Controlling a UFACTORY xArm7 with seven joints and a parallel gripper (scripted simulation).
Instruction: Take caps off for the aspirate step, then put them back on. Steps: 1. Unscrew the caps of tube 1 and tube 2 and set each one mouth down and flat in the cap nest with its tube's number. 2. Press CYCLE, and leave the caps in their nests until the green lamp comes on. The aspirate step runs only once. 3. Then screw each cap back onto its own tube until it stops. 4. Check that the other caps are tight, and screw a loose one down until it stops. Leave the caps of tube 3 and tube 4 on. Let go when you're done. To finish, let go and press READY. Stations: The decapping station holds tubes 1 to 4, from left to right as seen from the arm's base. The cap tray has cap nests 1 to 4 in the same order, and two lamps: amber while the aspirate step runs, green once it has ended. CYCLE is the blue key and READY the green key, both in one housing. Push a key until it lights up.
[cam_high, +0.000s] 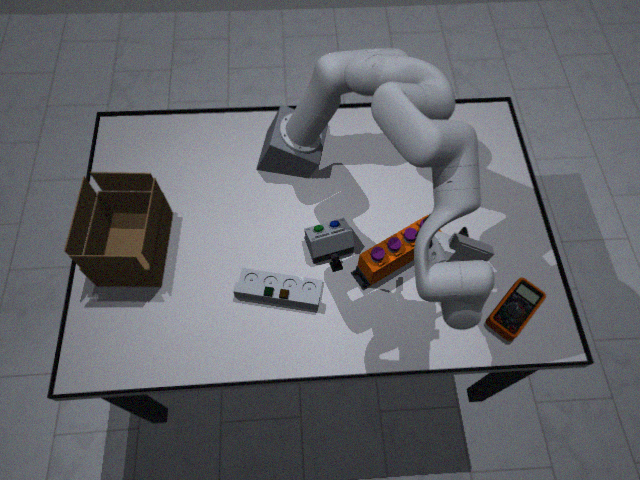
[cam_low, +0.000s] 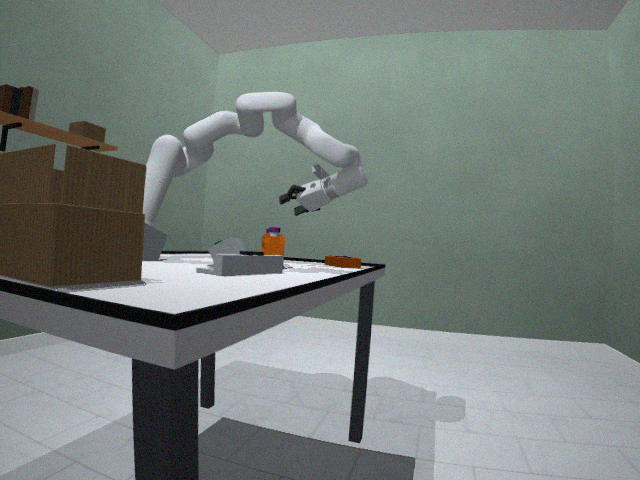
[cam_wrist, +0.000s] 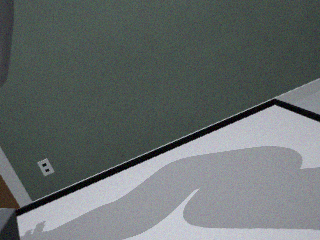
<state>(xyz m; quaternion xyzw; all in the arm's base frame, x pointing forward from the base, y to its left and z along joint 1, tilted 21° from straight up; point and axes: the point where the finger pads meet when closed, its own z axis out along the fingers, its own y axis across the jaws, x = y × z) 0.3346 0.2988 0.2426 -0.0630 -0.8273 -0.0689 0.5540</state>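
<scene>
Now: the tube 1 90 mm below my hand, 60 mm behind it and 20 mm to the right of it. From my hand the other things lie so: orange multimeter: 220 mm to the left, 190 mm below, 130 mm ahead; then blue key: 260 mm to the right, 140 mm below, 70 mm behind; then purple cap: 90 mm below, 60 mm to the right, 30 mm behind.
</scene>
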